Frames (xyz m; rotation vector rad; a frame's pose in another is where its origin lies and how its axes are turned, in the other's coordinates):
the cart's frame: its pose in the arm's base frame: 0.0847 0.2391 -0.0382 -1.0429 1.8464 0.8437
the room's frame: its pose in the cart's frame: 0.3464 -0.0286 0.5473 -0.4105 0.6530 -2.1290
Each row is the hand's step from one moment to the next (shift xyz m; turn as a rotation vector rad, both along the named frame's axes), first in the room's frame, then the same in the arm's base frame.
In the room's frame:
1: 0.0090 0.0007 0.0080 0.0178 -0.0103 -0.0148
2: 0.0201 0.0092 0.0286 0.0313 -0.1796 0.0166
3: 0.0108 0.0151 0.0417 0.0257 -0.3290 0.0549
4: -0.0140 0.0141 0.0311 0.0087 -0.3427 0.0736
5: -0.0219 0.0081 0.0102 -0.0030 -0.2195 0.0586
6: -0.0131 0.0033 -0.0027 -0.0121 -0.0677 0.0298
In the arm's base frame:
1: 0.0114 0.0015 -0.0036 0.0100 0.0019 0.0232
2: 0.0301 0.0004 -0.0200 0.0249 0.1679 0.0686
3: 0.0270 0.0010 -0.0368 0.0261 0.3202 0.0932
4: 0.0000 0.0005 -0.0369 0.0169 0.3418 0.0765
5: -0.0157 -0.0012 -0.0200 0.0074 0.2242 0.0362
6: -0.0129 -0.0027 -0.0040 -0.0035 0.0748 -0.0029

